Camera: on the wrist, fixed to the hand. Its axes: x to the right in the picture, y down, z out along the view.
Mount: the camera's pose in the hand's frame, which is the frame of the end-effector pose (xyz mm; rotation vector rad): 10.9 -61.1 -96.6 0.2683 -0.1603 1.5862
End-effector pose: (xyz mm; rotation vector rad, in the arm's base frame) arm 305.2 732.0 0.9 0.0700 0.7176 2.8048
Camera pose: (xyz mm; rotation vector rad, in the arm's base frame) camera 298.0 741.5 -113.3 -0.6413 -0.6057 -1.6802
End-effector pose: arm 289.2 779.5 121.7 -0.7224 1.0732 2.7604
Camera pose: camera 333.1 760.7 17.3 -0.3694 -1.2184 -1.4934
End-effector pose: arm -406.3 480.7 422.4 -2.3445 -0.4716 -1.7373
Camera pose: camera -511.8 507.1 459.2 -1.6223 0.8799 -0.6186
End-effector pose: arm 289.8 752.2 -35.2 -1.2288 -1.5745 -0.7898
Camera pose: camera 258.9 651.9 11.4 -1.8066 -0.3780 0.5354
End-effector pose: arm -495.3 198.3 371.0 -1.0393 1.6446 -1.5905
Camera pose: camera -576.5 239.9 440.7 0.3605 1.3519 -0.5343
